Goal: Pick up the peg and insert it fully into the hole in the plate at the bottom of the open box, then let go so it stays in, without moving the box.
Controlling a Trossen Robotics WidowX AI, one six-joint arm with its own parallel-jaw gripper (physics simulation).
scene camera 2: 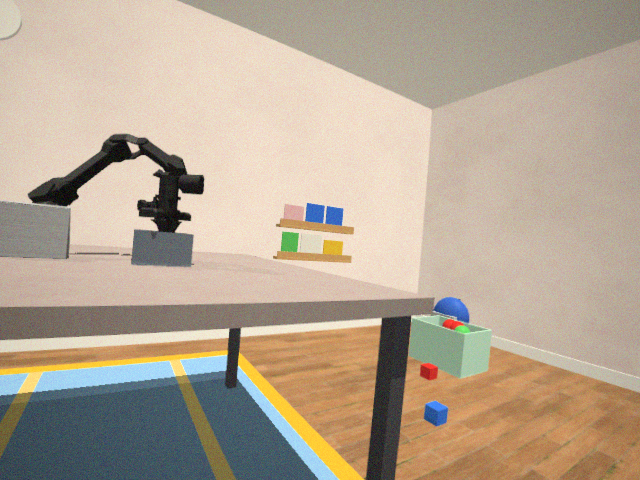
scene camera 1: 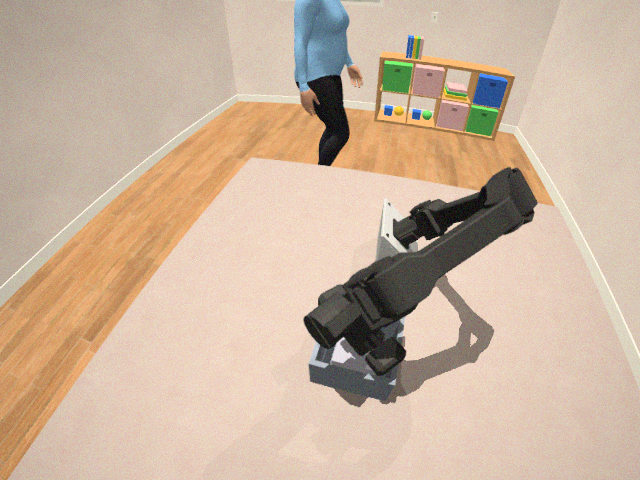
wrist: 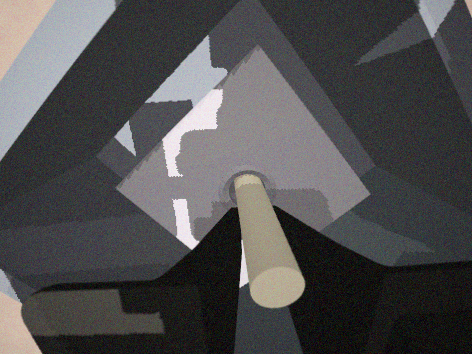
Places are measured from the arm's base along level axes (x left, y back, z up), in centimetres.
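Pixels of known places: gripper, fingertip midpoint: (scene camera 1: 355,348) (wrist: 253,215); arm's base, link origin: (scene camera 2: 42,221) (scene camera 1: 400,234).
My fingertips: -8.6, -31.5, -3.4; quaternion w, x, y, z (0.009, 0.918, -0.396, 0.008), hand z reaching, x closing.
Ahead of a thing's pixels: the offset from my fingertips to its middle, as dx, dy, dz. "spot": to the spot under its first point. Level surfaces: height alone.
The open blue-grey box @(+0.6, +0.8, -1.5) (scene camera 1: 346,379) (scene camera 2: 162,248) (wrist: 55,65) stands on the table. The square grey plate (scene camera 1: 342,354) (wrist: 285,130) at its bottom has a round hole @(spot: -0.3, +0.9, -2.0) (wrist: 232,191). My gripper (scene camera 2: 166,229) (wrist: 253,215) is shut on the beige, round peg @(+0.7, +0.7, +1.2) (wrist: 267,245), its fingertips inside the box. In the wrist view the peg's far end overlaps the hole, and a dark crescent of the hole shows at its left and top. I cannot tell whether the tip is above the hole or a little inside it. The peg is hidden in both scene views.
The box walls surround the fingers closely. The arm's grey base block (scene camera 1: 385,248) (scene camera 2: 33,229) stands on the pale table top @(dz -6.4) (scene camera 1: 232,310) (scene camera 2: 258,289). A person in a blue top (scene camera 1: 323,46) stands beyond the table, near a cube shelf (scene camera 1: 444,59).
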